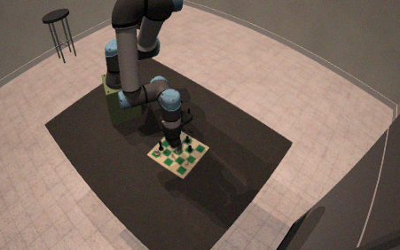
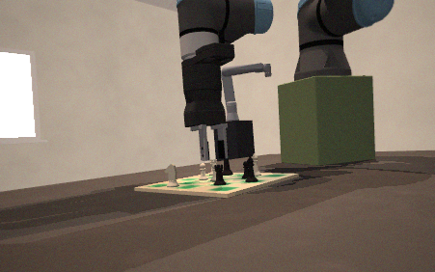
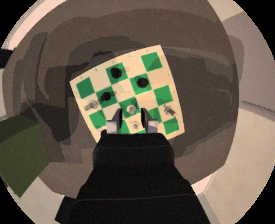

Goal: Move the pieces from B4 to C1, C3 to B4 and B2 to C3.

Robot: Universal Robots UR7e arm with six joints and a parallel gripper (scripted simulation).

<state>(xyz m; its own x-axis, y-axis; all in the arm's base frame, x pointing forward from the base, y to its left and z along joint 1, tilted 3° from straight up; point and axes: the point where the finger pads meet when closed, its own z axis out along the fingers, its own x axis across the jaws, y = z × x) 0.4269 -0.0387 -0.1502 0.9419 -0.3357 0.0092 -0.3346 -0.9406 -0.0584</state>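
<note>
My hand is 60 mm above the cream chessboard.
</note>
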